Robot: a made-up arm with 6 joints. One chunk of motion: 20 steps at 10 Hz.
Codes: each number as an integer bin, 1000 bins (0 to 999) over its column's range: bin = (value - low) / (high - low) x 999, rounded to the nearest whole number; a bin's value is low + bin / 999 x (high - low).
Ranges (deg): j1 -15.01..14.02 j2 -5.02..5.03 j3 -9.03..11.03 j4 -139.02..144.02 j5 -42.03..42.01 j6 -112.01..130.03
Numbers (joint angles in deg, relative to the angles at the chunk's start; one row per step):
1: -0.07 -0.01 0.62 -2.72 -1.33 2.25
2: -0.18 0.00 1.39 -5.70 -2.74 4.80
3: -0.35 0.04 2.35 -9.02 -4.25 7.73
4: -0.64 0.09 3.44 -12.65 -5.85 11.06
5: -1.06 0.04 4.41 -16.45 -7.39 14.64
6: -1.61 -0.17 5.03 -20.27 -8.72 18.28
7: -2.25 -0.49 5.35 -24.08 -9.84 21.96
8: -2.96 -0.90 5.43 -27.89 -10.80 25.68
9: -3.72 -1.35 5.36 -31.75 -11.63 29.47
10: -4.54 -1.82 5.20 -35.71 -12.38 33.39
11: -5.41 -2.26 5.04 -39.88 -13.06 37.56
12: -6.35 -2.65 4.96 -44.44 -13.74 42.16
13: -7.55 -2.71 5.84 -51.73 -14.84 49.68
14: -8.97 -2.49 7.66 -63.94 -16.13 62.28
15: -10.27 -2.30 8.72 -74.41 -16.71 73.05
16: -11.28 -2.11 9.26 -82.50 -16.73 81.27
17: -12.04 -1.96 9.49 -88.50 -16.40 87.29
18: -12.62 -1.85 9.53 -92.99 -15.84 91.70
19: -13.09 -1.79 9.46 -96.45 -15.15 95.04
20: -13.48 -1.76 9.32 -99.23 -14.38 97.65
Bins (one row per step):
1: 514 498 481 481 484 472
2: 510 499 519 471 467 482
3: 504 503 567 459 449 494
4: 495 508 621 446 430 508
5: 480 503 669 433 412 523
6: 461 482 700 419 396 538
7: 439 450 716 406 383 553
8: 415 410 720 392 371 568
9: 389 365 717 379 361 584
10: 360 318 709 365 352 600
11: 330 274 701 350 344 617
12: 298 236 697 334 336 636
13: 257 230 741 308 323 667
14: 208 251 831 265 308 719
15: 163 270 884 228 301 764
16: 128 289 911 199 301 798
17: 102 304 922 178 305 823
18: 82 315 924 162 311 841
19: 66 321 921 150 320 855
20: 53 324 914 140 329 865

